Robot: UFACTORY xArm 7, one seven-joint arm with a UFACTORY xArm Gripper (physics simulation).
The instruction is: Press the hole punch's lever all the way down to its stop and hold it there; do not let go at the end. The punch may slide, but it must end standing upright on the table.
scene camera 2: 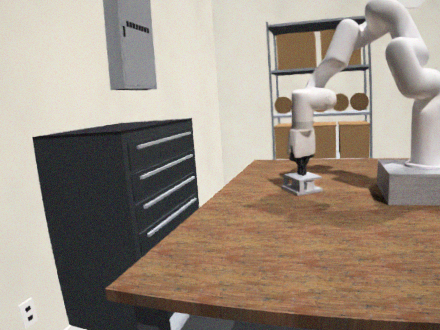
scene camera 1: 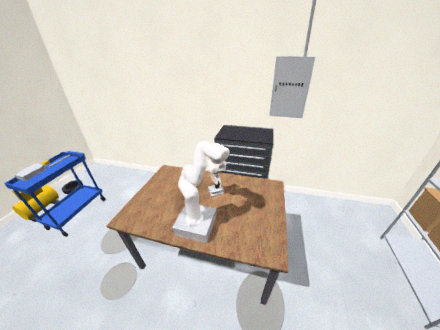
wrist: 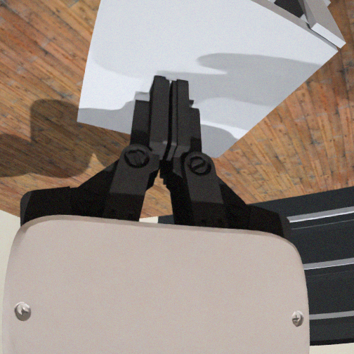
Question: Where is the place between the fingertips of my gripper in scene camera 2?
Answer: At 301, 174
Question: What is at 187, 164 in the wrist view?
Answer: My gripper.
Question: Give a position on a lever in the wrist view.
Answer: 239, 67
